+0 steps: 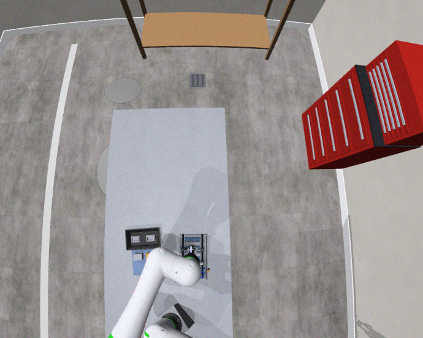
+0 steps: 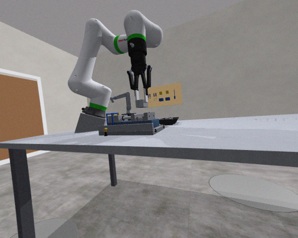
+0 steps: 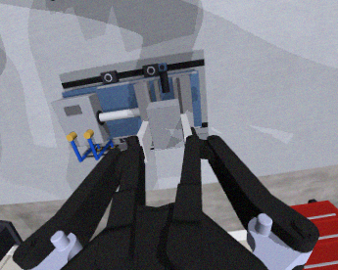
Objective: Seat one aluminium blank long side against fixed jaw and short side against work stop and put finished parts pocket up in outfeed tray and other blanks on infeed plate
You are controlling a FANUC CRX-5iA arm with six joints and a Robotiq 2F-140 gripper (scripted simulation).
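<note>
Right now the black work stop rod is 1 cm behind my hand, 5 cm to the left of it and 9 cm below it. From my hand the other things lie so: blue infeed plate (18 cm behind, 30 cm to the left, 18 cm below); hose-end block (16 cm behind, 3 cm to the right, 10 cm below); brass blank (12 cm behind, 27 cm to the left, 16 cm below).
</note>
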